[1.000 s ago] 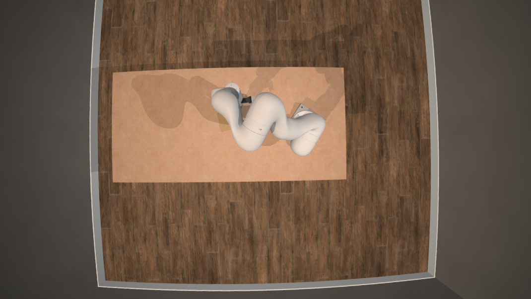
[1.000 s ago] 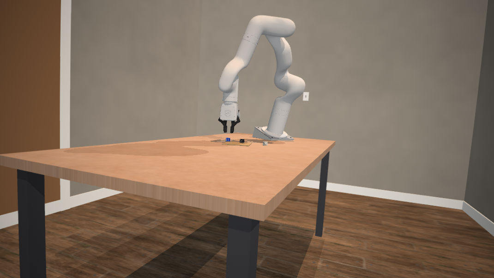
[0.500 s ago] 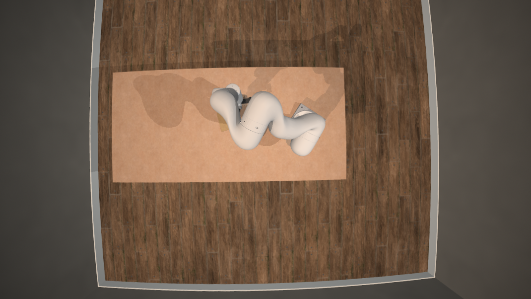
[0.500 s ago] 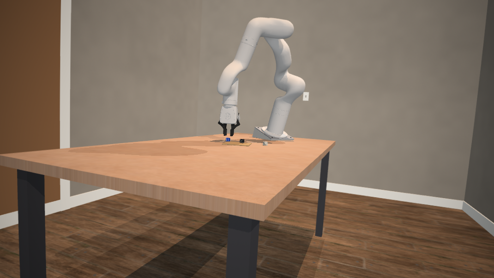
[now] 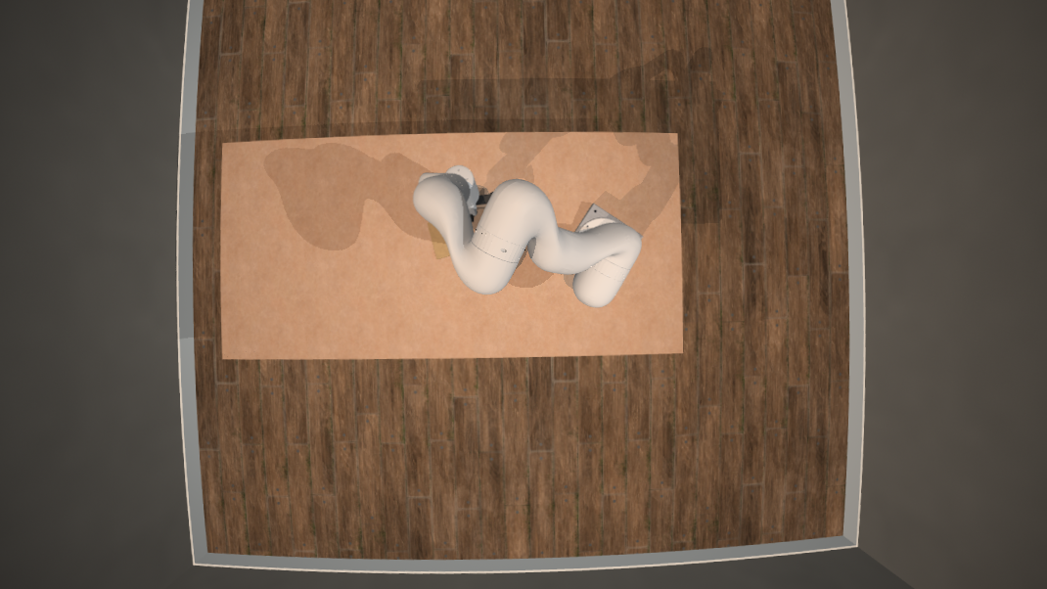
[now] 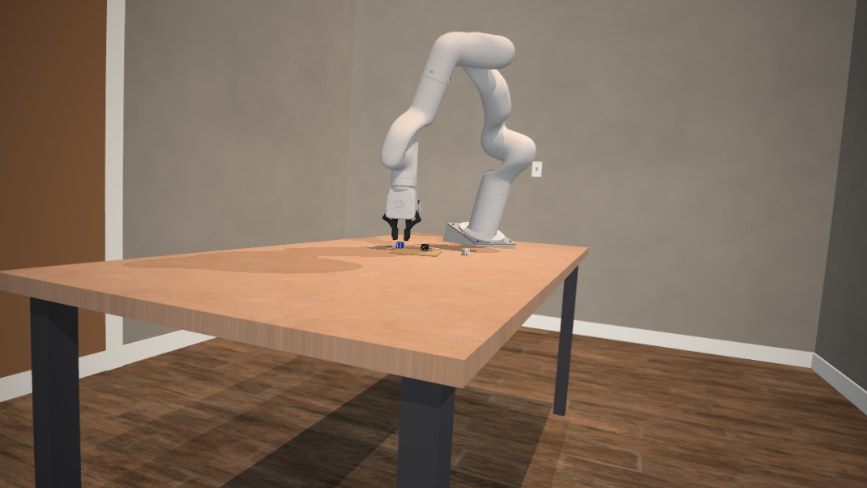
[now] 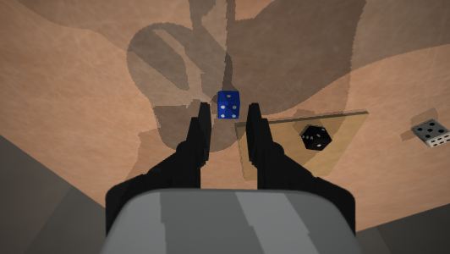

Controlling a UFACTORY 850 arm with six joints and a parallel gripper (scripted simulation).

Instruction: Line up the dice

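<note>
The blue die lies 4 cm below my hand. Also, from my hand: black die 11 cm to the left, 3 cm below, 2 cm ahead; then white die 23 cm to the left, 4 cm below, 2 cm behind; then mat 11 cm to the left, 7 cm ahead, 4 cm below.
</note>
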